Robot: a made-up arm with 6 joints.
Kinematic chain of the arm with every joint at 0, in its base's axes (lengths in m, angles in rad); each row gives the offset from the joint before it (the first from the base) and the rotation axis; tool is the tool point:
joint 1: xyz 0 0 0.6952 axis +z
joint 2: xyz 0.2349 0 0 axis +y
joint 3: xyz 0 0 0.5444 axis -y
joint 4: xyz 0 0 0.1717 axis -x
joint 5: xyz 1.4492 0 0 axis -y
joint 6: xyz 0.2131 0 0 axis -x
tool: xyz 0 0 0
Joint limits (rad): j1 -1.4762..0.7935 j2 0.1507..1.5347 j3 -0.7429..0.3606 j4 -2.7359..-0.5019 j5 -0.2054..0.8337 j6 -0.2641..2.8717
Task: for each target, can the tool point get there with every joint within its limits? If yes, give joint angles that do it. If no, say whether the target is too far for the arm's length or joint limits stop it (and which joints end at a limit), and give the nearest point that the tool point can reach.
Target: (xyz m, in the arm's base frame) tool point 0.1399 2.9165 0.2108
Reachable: no: too far | nearest point 1.4753 1.5614 0.2181 | short by 1.903 m
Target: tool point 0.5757 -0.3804 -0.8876
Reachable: yes | joints -0.5391 1.4277 -0.2757 -2.4303 0.2240 1.4649
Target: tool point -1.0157 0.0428 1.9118
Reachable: no: joint limits stop it (at a limit: joint 1, joint 2, joint 3, joint 5) | nearest point 0.0363 -1.8265 1.8108 | short by 2.147 m
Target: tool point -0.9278 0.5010 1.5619
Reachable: no: joint limits stop it (at a limit: joint 2, joint 3, joint 4, joint 5) | nearest point -0.2138 0.1155 -0.5135 | short by 2.228 m
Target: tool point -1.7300 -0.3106 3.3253
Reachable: no: too far | nearest point 0.0652 -1.8161 1.8469 | short by 2.770 m
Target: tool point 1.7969 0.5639 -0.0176
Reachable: yes | joints 0.3008 0.7909 -0.0254 -1.1164 -0.0325 0.6191
